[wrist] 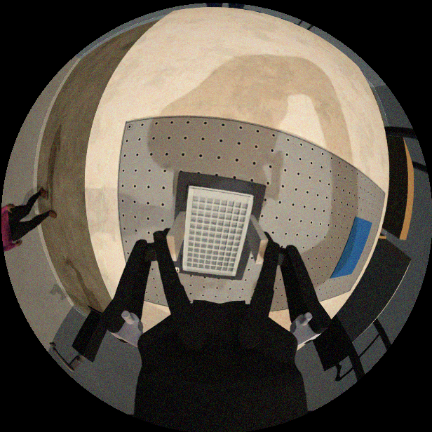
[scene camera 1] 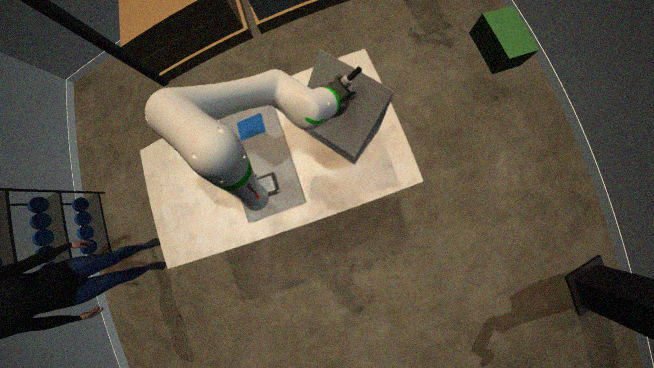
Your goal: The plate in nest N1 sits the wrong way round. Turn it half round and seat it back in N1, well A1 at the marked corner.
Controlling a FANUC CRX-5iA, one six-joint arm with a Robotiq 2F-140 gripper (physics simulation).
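Observation:
The white plate with its grid of wells [wrist: 218, 232] [scene camera 1: 269, 185] sits in the dark nest [wrist: 257, 192] [scene camera 1: 276, 184] on the perforated grey board. A small light tag [wrist: 177, 270] marks the nest's lower left corner in the wrist view. My gripper [wrist: 216, 222] is partly closed across the plate's short width. Its pads stand against the two long sides, and the plate lies level in the nest. In the scene view my gripper is hidden under the wrist of the arm. The plate's well lettering is too small to read.
A flat blue block [scene camera 1: 251, 126] [wrist: 352, 247] lies at the far end of the grey board [scene camera 1: 295, 192] [wrist: 305, 190]. A large grey slab [scene camera 1: 367, 110] under the robot's base stands on the white table [scene camera 1: 200, 240]. A person [scene camera 1: 50, 280] stands beyond the table's left end.

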